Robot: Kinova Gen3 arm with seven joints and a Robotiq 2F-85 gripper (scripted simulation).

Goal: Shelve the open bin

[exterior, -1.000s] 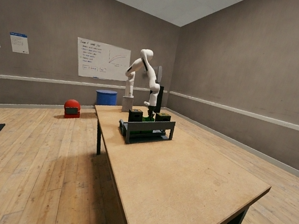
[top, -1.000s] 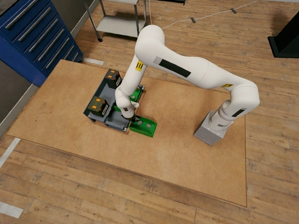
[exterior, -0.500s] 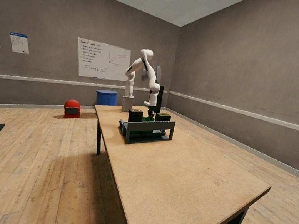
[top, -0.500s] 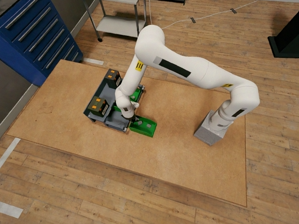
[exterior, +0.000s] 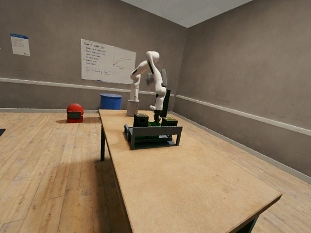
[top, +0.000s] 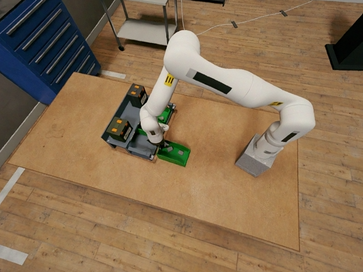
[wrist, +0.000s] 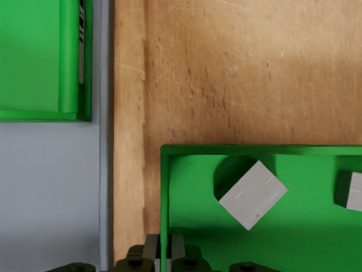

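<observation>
The grey part lies 6 cm below my hand, 5 cm behind it and 1 cm to the right of it. Round my hand: grey shelf 14 cm to the right, 13 cm ahead, 1 cm below.
</observation>
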